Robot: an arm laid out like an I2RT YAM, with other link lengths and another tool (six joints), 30 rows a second.
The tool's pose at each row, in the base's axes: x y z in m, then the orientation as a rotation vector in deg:
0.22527 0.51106 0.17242 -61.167 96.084 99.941
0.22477 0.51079 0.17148 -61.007 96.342 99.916
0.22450 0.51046 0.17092 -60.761 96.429 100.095
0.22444 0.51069 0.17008 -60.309 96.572 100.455
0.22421 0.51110 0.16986 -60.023 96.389 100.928
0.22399 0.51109 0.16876 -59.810 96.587 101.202
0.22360 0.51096 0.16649 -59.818 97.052 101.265
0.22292 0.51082 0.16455 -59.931 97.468 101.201
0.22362 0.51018 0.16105 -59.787 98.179 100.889
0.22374 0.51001 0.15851 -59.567 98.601 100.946
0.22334 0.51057 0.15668 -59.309 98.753 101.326
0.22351 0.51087 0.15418 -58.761 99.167 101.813
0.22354 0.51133 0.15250 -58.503 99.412 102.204
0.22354 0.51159 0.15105 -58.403 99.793 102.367
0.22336 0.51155 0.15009 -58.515 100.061 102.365
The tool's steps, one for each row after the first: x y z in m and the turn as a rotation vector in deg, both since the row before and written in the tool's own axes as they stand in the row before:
0.00109 -0.00013 -0.00011 0.134 0.022 0.186
0.00066 -0.00008 -0.00023 -0.020 -0.112 0.208
0.00067 -0.00048 0.00029 -0.063 -0.211 0.390
0.00024 0.00000 0.00046 -0.276 -0.256 0.207
0.00100 -0.00049 0.00009 -0.065 -0.025 0.322
0.00204 -0.00107 0.00006 0.079 0.246 0.324
0.00195 -0.00065 0.00010 0.118 0.284 0.200
0.00243 -0.00263 -0.00056 0.437 0.243 0.315
0.00194 -0.00166 -0.00002 0.136 0.072 0.348
0.00156 -0.00090 0.00075 -0.139 -0.066 0.359
0.00177 -0.00174 0.00043 -0.059 -0.117 0.651
0.00119 -0.00115 0.00055 -0.123 -0.014 0.424
0.00106 -0.00097 0.00035 0.020 0.142 0.350
0.00085 -0.00049 0.00006 0.040 0.212 0.139

